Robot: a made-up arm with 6 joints. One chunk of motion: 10 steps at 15 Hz.
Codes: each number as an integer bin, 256 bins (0 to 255) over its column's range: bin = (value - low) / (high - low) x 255, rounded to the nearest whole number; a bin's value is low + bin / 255 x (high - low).
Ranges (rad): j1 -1..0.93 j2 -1.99..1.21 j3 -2.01..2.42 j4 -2.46..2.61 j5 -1.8..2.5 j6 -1.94..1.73
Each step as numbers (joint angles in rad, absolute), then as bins.
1 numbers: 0.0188 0.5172 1.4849 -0.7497 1.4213 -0.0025
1 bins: 135 200 201 86 191 135
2 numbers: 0.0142 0.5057 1.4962 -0.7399 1.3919 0.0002
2 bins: 134 199 202 87 189 135
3 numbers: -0.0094 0.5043 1.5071 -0.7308 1.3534 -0.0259
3 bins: 131 199 202 87 187 133
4 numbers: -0.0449 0.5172 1.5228 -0.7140 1.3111 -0.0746
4 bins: 126 200 203 88 184 130
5 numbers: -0.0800 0.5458 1.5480 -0.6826 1.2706 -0.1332
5 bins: 122 202 205 89 182 126
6 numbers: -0.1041 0.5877 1.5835 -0.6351 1.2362 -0.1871
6 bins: 118 205 207 92 180 122
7 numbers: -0.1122 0.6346 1.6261 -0.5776 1.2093 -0.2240
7 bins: 117 209 209 95 178 119
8 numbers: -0.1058 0.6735 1.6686 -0.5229 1.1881 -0.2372
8 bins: 118 212 212 97 177 118
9 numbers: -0.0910 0.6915 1.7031 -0.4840 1.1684 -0.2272
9 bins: 120 214 214 99 176 119
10 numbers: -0.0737 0.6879 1.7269 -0.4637 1.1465 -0.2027
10 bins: 122 213 215 100 175 121
